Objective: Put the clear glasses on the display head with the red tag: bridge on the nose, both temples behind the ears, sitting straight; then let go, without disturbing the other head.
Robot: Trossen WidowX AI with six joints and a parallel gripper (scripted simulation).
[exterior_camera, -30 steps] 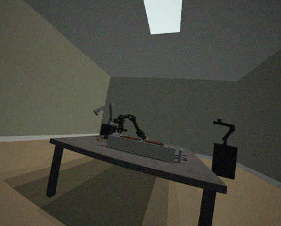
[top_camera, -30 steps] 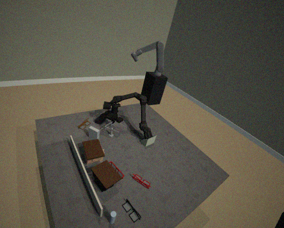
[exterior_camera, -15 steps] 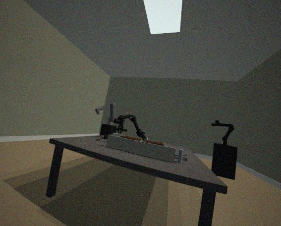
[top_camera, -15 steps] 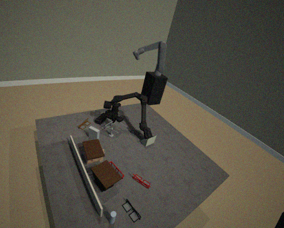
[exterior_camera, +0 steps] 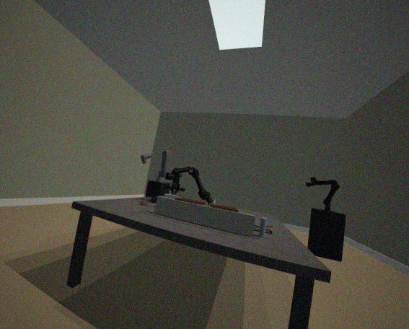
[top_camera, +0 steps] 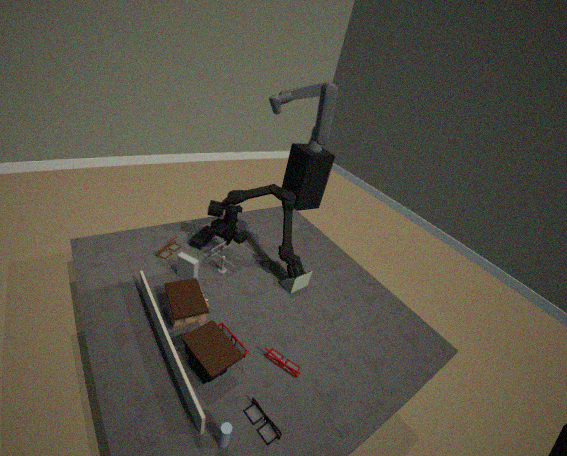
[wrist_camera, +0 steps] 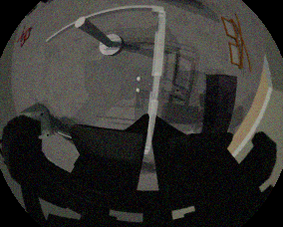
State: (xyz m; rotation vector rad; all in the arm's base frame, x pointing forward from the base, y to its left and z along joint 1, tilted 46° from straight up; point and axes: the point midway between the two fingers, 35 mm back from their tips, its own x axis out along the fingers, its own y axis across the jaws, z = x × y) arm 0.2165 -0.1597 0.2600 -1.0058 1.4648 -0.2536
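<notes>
My gripper tip is 11 cm to the right of the stand, 6 cm short of it and 3 cm above it. From my gripper tip the other things lie so: white block: 22 cm ahead, 10 cm to the left; then black case: 14 cm to the right, 7 cm ahead, 4 cm below; then brown-topped head: 31 cm to the left, 26 cm ahead.
</notes>
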